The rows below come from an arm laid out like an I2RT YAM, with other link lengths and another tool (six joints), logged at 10 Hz.
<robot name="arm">
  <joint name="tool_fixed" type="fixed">
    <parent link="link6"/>
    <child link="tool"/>
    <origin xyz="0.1 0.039 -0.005" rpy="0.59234 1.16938 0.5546"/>
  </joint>
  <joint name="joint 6" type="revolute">
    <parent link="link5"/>
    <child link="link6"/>
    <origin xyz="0.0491 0 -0.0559" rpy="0 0 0"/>
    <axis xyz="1 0 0"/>
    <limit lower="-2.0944" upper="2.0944"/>
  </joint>
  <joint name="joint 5" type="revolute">
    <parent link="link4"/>
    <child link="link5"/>
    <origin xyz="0.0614 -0.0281 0.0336" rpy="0 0 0"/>
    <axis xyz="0 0 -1"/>
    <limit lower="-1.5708" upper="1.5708"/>
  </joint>
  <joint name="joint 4" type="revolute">
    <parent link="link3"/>
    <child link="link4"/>
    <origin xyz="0.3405 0.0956 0.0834" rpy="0 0 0"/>
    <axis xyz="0 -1 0"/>
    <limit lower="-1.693" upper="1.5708"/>
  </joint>
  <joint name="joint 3" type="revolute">
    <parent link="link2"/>
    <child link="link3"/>
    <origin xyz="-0.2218 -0.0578 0" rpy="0 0 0"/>
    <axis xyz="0 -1 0"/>
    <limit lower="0" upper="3.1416"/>
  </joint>
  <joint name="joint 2" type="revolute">
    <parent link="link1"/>
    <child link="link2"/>
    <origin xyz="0.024 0.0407 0.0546" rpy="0 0 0"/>
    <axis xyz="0 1 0"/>
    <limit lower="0" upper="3.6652"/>
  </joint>
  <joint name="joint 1" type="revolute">
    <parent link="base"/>
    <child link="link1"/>
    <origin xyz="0 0 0.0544" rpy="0 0 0"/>
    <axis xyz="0 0 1"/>
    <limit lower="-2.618" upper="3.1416"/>
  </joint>
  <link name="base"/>
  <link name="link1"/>
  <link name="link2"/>
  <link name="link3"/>
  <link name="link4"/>
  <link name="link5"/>
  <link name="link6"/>
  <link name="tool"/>
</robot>
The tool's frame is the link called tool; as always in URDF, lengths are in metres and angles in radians.
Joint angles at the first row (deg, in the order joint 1, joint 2, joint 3, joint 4, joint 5, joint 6):
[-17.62, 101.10, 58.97, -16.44, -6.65, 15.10]
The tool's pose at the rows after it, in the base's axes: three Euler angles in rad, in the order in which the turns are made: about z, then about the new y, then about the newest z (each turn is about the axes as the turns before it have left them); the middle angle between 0 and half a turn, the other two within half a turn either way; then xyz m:
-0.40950 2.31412 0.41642 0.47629 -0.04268 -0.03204
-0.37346 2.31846 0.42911 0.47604 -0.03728 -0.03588
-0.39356 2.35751 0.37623 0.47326 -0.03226 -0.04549
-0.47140 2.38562 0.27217 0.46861 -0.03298 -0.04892
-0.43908 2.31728 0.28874 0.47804 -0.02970 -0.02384
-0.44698 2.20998 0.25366 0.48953 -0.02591 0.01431
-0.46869 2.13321 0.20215 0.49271 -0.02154 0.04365
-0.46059 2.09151 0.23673 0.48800 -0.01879 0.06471
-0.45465 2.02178 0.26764 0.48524 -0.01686 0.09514
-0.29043 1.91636 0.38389 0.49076 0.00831 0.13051
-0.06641 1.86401 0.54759 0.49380 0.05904 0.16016
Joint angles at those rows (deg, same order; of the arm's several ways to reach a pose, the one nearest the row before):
[-17.36, 102.40, 59.56, -17.03, -4.68, 15.37]
[-17.10, 103.07, 59.58, -16.66, -5.82, 14.51]
[-16.06, 105.00, 61.04, -18.69, -4.05, 13.64]
[-15.04, 105.63, 62.27, -21.57, -0.08, 13.02]
[-14.41, 102.24, 61.95, -20.66, -0.23, 12.48]
[-12.77, 97.32, 61.89, -19.81, 2.54, 11.70]
[-11.10, 93.20, 61.66, -19.96, 6.05, 10.64]
[-10.99, 88.55, 59.49, -19.80, 5.71, 11.79]
[-10.77, 83.16, 57.79, -19.30, 5.87, 12.62]
[-10.17, 78.82, 56.26, -15.00, -2.03, 12.23]
[-7.34, 78.34, 57.77, -13.36, -12.90, 15.30]

